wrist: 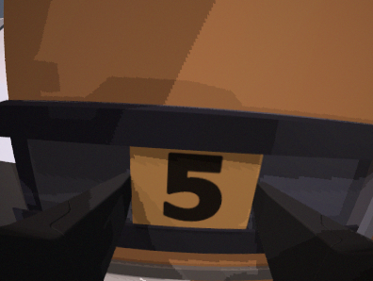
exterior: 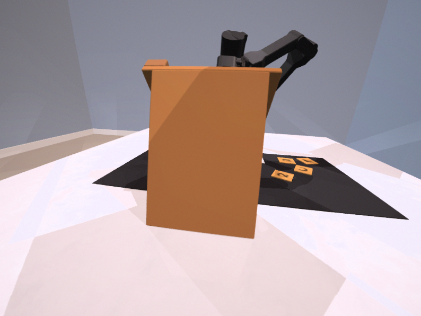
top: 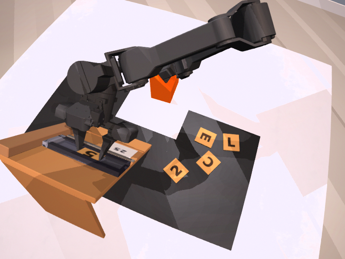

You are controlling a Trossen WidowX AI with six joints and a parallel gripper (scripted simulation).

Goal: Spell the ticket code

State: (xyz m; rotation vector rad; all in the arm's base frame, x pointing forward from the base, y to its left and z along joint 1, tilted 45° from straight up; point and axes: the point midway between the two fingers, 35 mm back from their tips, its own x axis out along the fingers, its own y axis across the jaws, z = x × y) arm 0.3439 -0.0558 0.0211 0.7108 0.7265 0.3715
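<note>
Now: the white ticket 80 mm below my gripper tip, 60 mm behind it and 30 mm to the left of it. The rest, counted from my gripper tip: tile marked 5: right at my gripper tip; black mat: 180 mm below, 160 mm behind, 30 mm to the left; tile marked 2: 190 mm to the left, 180 mm below, 100 mm behind.
</note>
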